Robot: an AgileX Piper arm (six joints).
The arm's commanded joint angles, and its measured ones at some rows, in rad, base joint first. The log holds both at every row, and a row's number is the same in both.
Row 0, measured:
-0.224, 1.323, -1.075, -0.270, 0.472, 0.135
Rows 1 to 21, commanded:
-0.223, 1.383, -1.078, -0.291, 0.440, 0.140
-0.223, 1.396, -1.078, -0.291, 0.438, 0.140
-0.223, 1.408, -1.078, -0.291, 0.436, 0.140
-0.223, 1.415, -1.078, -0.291, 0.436, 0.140
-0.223, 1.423, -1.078, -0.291, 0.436, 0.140
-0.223, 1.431, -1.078, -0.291, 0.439, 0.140
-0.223, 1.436, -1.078, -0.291, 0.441, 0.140
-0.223, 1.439, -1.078, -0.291, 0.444, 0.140
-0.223, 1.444, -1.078, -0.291, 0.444, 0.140
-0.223, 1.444, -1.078, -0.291, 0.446, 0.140
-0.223, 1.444, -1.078, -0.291, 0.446, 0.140
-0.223, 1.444, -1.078, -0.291, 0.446, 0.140
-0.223, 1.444, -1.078, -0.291, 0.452, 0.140
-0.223, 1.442, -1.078, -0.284, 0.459, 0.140
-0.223, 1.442, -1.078, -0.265, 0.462, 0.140
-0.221, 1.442, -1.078, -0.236, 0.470, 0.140
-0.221, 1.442, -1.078, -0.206, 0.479, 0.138
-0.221, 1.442, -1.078, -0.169, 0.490, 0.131
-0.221, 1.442, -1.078, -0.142, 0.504, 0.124
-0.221, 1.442, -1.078, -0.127, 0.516, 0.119
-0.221, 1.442, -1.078, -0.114, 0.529, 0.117
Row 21, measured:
-0.224, 1.447, -1.075, -0.199, 0.463, 0.137
